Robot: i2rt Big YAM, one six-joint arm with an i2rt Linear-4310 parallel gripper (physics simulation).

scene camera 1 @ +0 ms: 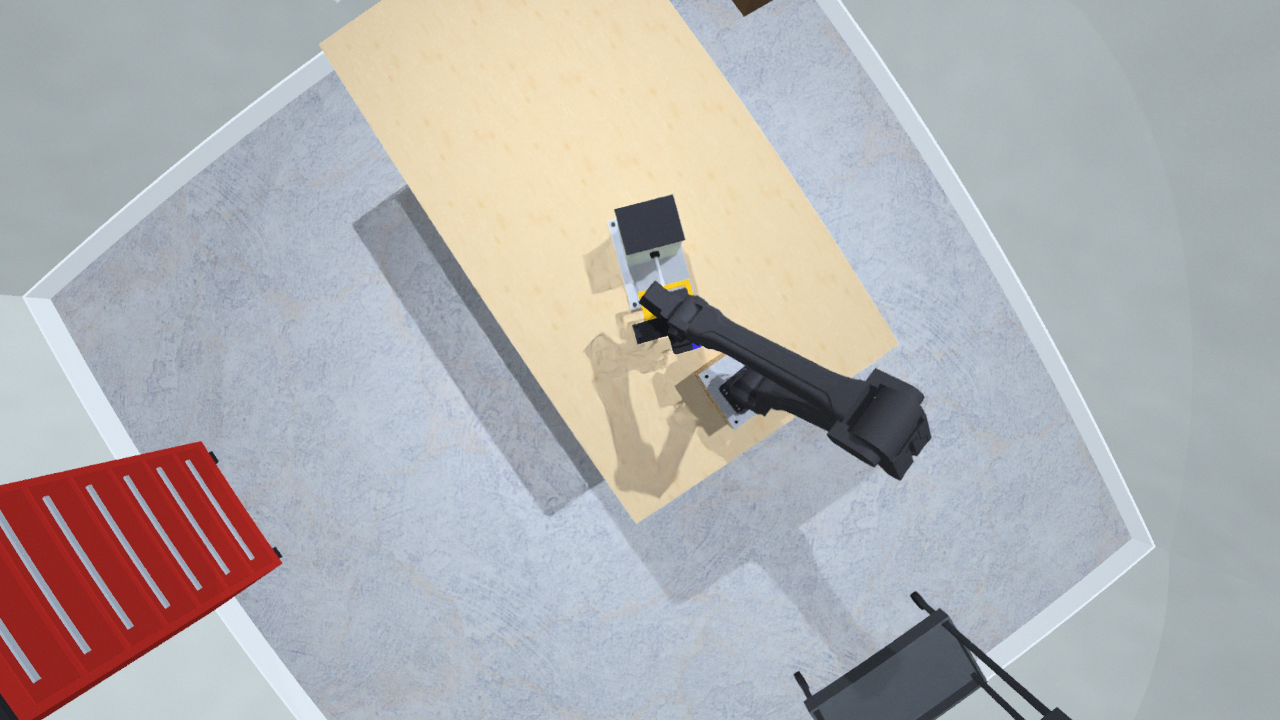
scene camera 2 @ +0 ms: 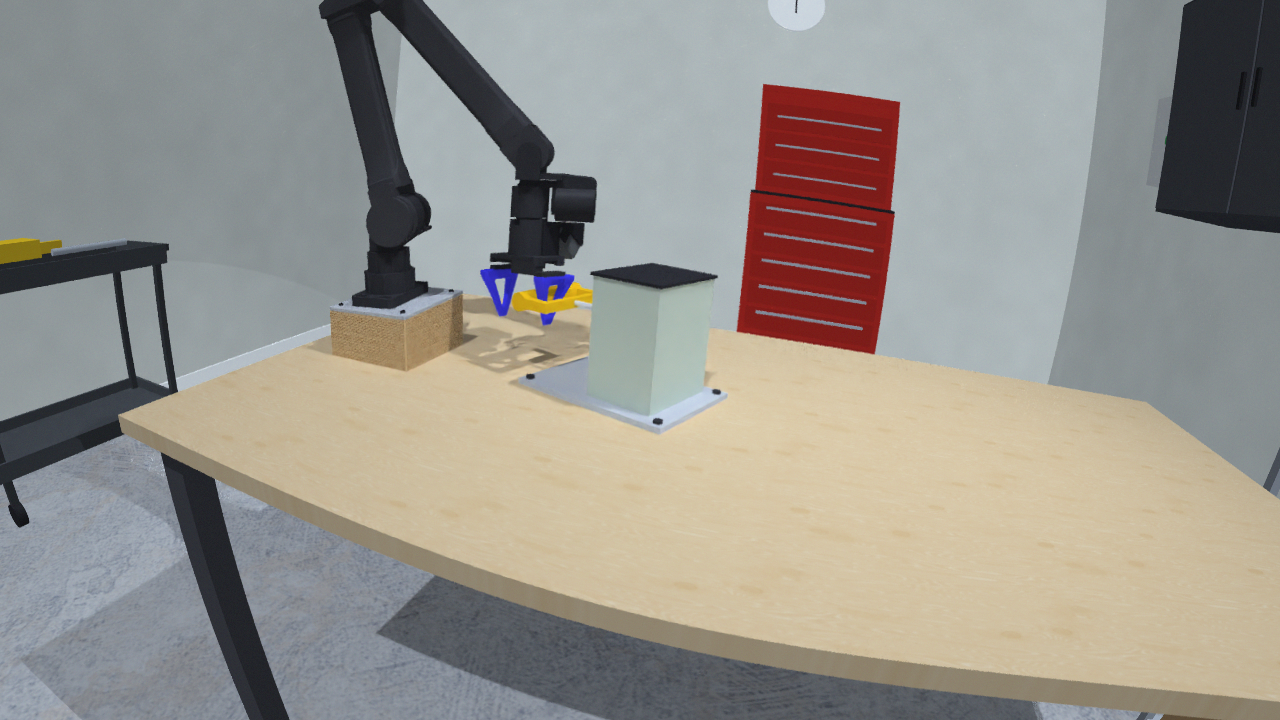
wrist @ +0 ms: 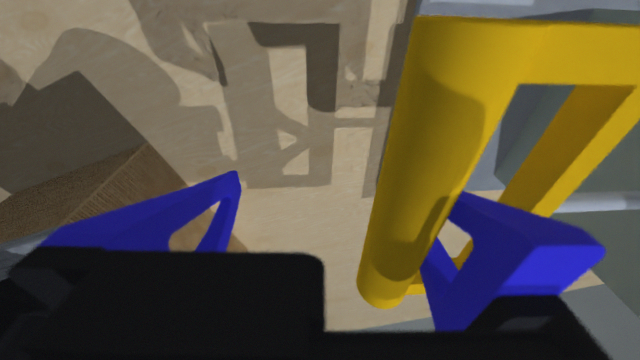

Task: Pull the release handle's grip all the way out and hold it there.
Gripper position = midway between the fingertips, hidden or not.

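Visible: my gripper (scene camera 2: pixel 523 320), which the wrist view also shows (wrist: pixel 320 180).
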